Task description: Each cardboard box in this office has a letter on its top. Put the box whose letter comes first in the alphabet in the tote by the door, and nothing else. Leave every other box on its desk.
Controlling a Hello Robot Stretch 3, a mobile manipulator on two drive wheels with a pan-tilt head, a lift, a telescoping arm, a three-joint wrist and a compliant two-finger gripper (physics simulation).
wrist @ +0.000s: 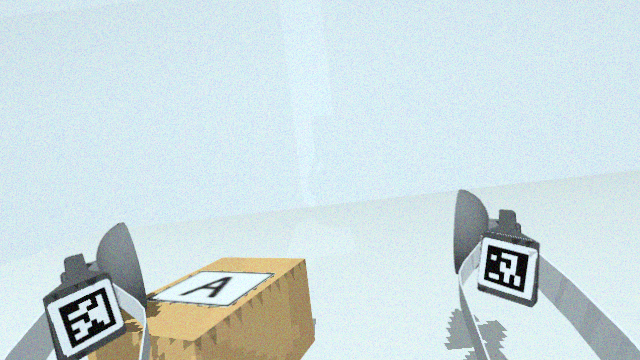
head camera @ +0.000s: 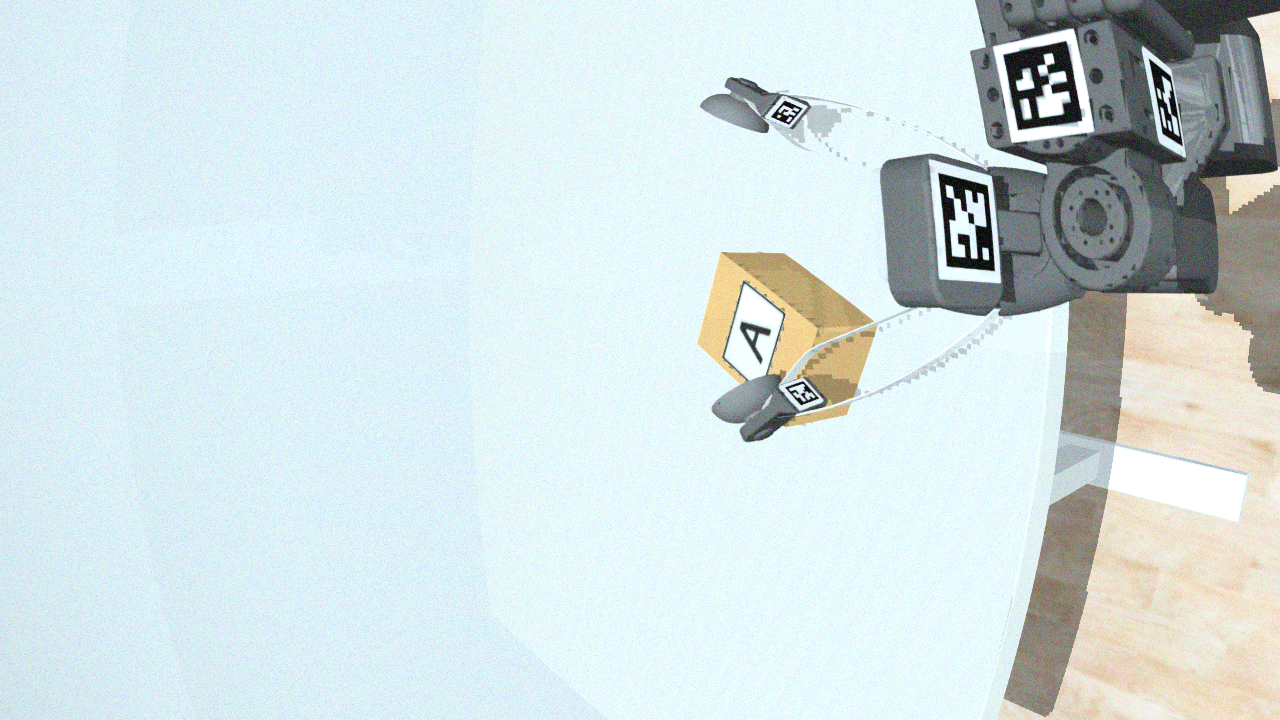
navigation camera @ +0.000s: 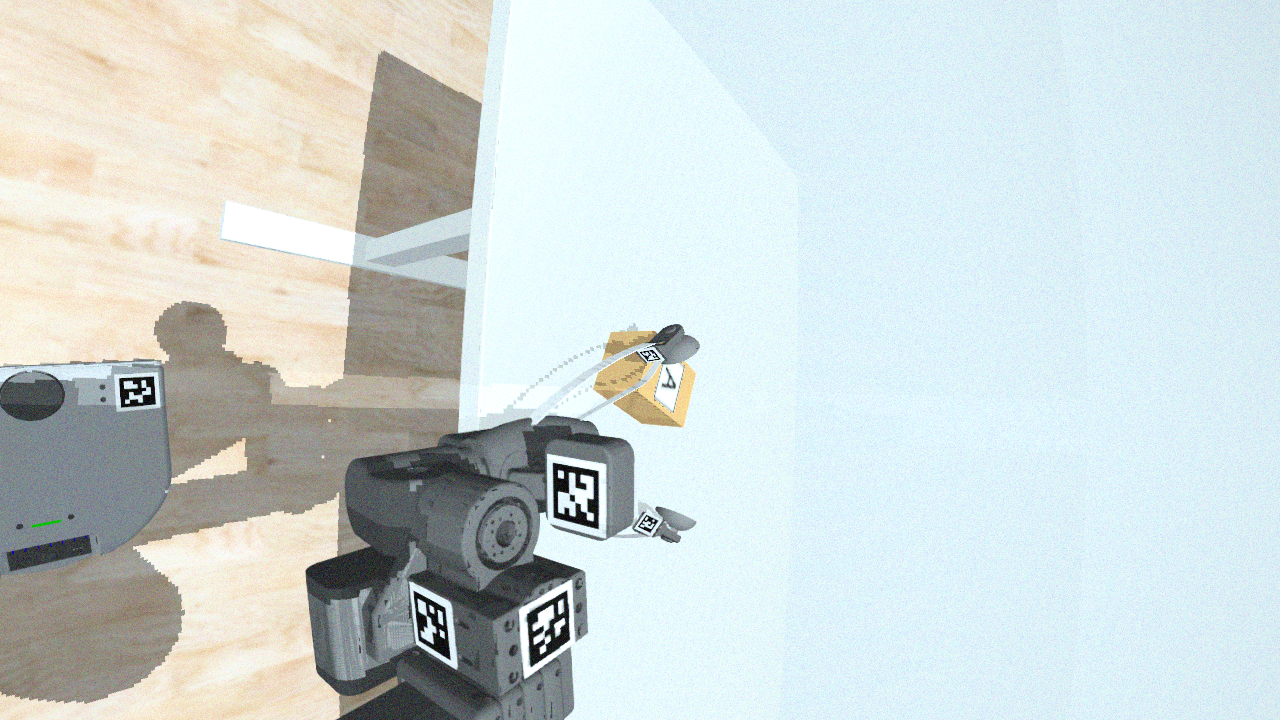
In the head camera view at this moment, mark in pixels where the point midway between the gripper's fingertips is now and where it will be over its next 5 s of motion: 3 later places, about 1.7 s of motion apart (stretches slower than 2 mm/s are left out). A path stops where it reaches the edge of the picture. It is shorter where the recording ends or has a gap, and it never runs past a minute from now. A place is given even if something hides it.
My gripper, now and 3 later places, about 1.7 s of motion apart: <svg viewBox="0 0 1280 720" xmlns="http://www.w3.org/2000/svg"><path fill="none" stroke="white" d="M720 250L735 361L728 362L605 375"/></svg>
